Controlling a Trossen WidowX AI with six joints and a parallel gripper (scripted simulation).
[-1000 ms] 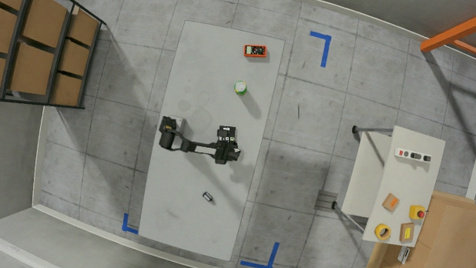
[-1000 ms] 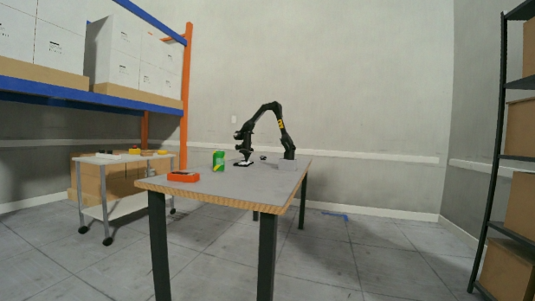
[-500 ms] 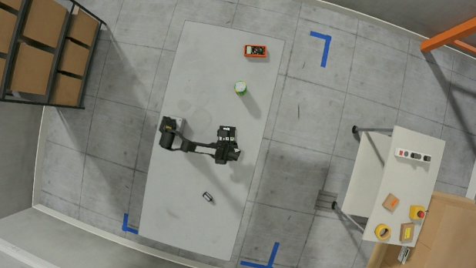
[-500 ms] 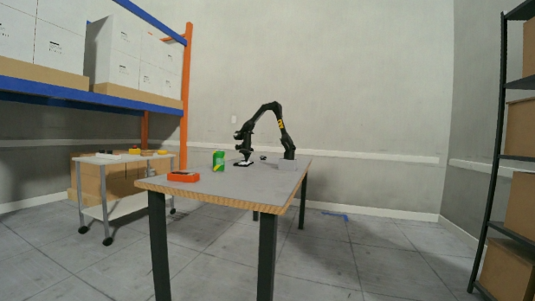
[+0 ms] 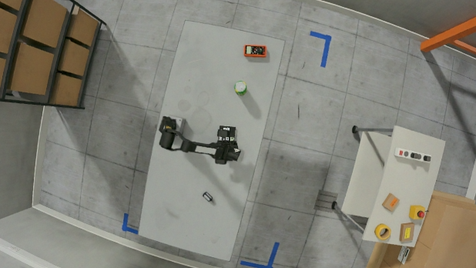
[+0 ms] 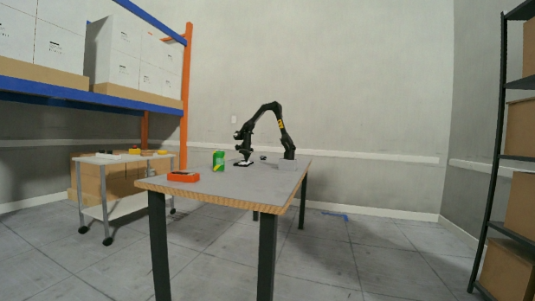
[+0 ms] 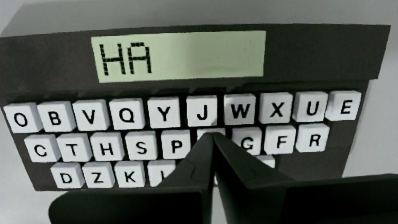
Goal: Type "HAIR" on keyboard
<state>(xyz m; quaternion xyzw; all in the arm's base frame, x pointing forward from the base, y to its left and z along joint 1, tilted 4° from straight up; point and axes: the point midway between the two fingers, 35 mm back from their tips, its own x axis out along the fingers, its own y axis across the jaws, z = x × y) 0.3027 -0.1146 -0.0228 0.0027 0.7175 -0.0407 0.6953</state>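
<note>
Now: the key 40 mm below my hand. From my hand the other things lie so: small black object (80 mm behind, 320 mm to the right, 30 mm below).
</note>
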